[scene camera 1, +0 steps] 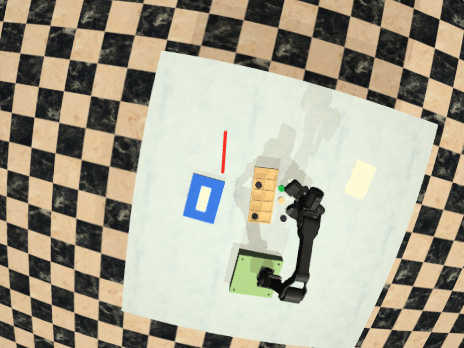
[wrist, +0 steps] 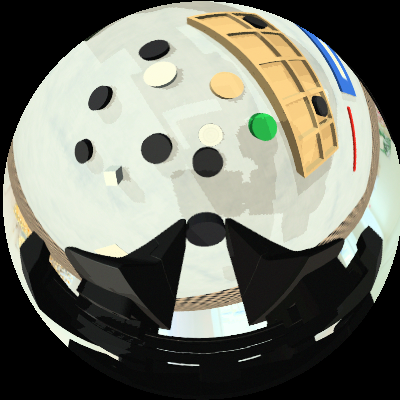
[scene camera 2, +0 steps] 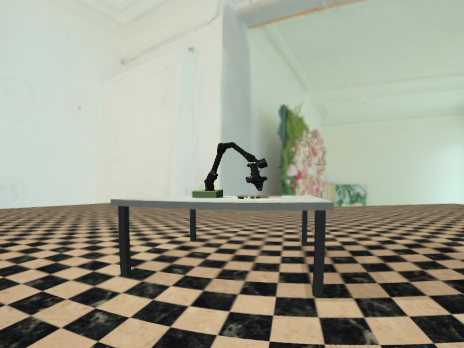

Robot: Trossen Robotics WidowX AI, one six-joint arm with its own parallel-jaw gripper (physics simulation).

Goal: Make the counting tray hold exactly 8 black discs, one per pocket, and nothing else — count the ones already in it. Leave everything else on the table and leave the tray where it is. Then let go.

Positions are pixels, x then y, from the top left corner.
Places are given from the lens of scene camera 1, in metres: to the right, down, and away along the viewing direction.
tan counting tray [scene camera 1: 262, 200]: 0.13, 0.11, 1.43
